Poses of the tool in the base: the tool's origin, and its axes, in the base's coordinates. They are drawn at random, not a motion.
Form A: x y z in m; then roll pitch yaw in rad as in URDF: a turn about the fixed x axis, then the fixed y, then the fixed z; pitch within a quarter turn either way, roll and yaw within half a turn.
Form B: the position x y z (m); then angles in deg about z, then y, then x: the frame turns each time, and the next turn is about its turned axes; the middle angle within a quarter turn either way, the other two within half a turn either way. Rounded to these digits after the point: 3 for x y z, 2 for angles.
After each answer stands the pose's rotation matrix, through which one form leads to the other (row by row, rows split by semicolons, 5 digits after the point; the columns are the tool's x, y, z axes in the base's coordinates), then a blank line. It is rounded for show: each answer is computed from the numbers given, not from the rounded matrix.
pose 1, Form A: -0.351 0.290 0.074 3.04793 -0.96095 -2.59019
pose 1, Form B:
-0.351 0.290 0.074 -148.41 -55.06 174.63
-0.48786 -0.45628 -0.74418; -0.30005 0.88822 -0.34790; 0.81974 0.05357 -0.57023

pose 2, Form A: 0.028 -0.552 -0.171 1.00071 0.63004 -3.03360
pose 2, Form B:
0.028 -0.552 -0.171 -173.81 36.10 57.34
-0.80330 -0.43494 -0.40687; -0.08709 -0.59002 0.80268; -0.58918 0.68022 0.43608

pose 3, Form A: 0.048 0.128 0.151 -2.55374 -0.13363 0.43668
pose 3, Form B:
0.048 0.128 0.151 25.02 -7.66 -146.32
0.89808 0.41889 -0.13408; 0.41916 -0.72280 0.54942; 0.13323 -0.54963 -0.82471

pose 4, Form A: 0.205 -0.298 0.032 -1.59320 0.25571 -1.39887
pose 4, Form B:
0.205 -0.298 0.032 -80.15 14.65 -91.28
0.16552 -0.06533 0.98404; -0.95322 0.24531 0.17662; -0.25293 -0.96724 -0.02167

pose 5, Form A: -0.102 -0.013 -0.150 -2.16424 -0.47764 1.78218
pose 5, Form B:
-0.102 -0.013 -0.150 102.11 -27.37 -124.00
-0.18633 0.46681 -0.86450; 0.86831 0.48994 0.07740; 0.45968 -0.73624 -0.49663

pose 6, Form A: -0.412 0.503 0.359 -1.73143 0.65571 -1.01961
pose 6, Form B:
-0.412 0.503 0.359 -58.42 37.57 -99.20
0.41509 -0.45146 0.78986; -0.67523 0.42898 0.60003; -0.60972 -0.78241 -0.12677

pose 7, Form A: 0.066 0.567 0.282 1.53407 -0.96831 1.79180
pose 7, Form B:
0.066 0.567 0.282 102.66 -55.48 87.90
-0.12422 0.14467 0.98165; 0.55291 -0.81140 0.18954; 0.82393 0.56631 0.02081

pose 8, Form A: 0.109 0.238 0.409 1.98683 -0.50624 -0.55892
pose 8, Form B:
0.109 0.238 0.409 -32.02 -29.01 113.84
0.74149 -0.59034 -0.31890; -0.46376 -0.10745 -0.87942; 0.48489 0.79997 -0.35345

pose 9, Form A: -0.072 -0.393 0.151 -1.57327 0.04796 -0.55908
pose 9, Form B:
-0.072 -0.393 0.151 -32.03 2.75 -90.14
0.84677 -0.04195 0.53030; -0.52980 0.02333 0.84780; -0.04794 -0.99885 -0.00247

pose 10, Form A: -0.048 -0.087 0.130 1.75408 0.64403 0.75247
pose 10, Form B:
-0.048 -0.087 0.130 43.11 36.90 100.50
0.58377 0.55553 0.59211; 0.54654 0.27043 -0.79257; -0.60042 0.78629 -0.14575

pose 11, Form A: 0.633 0.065 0.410 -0.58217 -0.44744 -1.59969
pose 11, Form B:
0.633 0.065 0.410 -91.66 -25.64 -33.36
-0.02605 0.82805 0.56005; -0.90118 -0.26192 0.34535; 0.43266 -0.49571 0.75305

